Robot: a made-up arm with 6 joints.
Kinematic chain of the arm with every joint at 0, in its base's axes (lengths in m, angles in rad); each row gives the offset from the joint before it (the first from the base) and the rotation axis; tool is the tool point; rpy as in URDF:
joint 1: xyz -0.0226 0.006 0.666 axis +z
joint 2: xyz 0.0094 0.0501 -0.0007 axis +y
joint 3: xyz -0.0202 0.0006 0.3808 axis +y
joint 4: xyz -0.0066 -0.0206 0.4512 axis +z
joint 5: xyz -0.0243 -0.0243 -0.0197 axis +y
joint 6: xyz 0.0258 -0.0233 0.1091 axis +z
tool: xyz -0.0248 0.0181 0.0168 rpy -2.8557 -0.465 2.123
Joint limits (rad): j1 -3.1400..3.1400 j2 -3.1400..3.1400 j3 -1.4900..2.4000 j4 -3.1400..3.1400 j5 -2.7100..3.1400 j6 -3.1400..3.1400
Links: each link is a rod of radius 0.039 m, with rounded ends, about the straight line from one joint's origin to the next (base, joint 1, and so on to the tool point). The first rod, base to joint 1, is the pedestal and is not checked.
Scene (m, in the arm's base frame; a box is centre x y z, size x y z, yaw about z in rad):
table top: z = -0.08
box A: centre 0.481 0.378 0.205 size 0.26 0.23 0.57 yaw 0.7
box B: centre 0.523 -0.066 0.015 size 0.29 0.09 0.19 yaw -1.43
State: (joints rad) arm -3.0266 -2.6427 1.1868 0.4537 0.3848 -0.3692
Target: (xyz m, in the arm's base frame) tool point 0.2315 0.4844 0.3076
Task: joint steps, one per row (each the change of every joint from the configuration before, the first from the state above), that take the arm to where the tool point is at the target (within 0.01 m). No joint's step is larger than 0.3 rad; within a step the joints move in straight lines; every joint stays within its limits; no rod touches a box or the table.
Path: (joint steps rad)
1: -0.0567 -0.0972 0.2633 0.1920 0.1673 0.2597
2: -0.0567 -0.0972 0.2633 0.1919 0.1673 0.2597
3: 0.2552 -0.0757 0.1596 0.0339 0.1029 0.0800
4: 0.2552 -0.0757 0.1596 0.0339 0.1029 0.0800
5: 0.2551 -0.0758 0.1596 0.0338 0.1030 0.0800
6: 0.2552 -0.0757 0.1596 0.0339 0.1029 0.0800
7: 0.0348 0.0256 -0.2959 -0.2018 -0.2215 -0.2731
8: 0.0348 0.0256 -0.2958 -0.2019 -0.2215 -0.2731
9: 0.0347 0.0255 -0.2959 -0.2018 -0.2215 -0.2731

